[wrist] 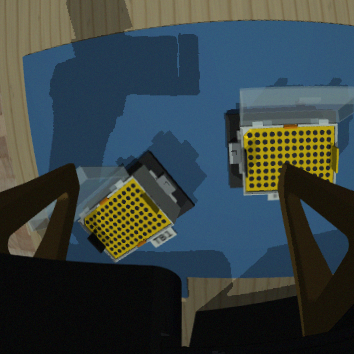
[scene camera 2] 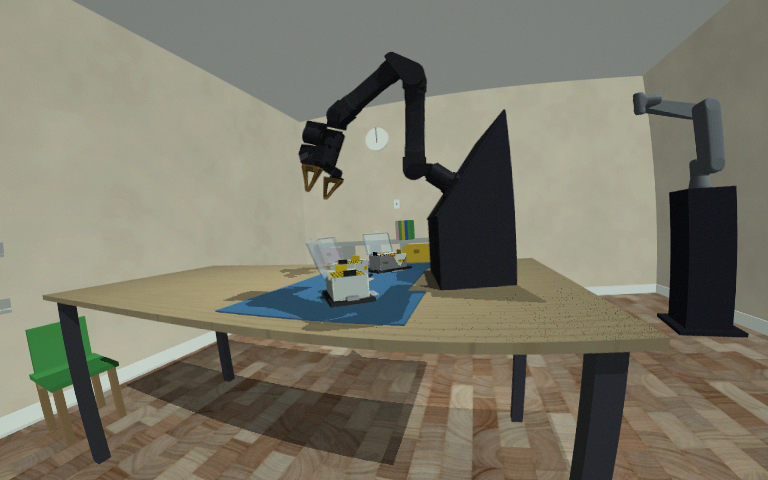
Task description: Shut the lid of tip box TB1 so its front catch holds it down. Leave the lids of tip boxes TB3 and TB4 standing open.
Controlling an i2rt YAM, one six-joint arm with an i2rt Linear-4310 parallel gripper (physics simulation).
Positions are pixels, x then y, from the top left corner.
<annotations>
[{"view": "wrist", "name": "my gripper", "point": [177, 174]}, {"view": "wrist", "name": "yellow perforated rack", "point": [129, 216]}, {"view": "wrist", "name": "clear lid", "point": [95, 181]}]
</annotations>
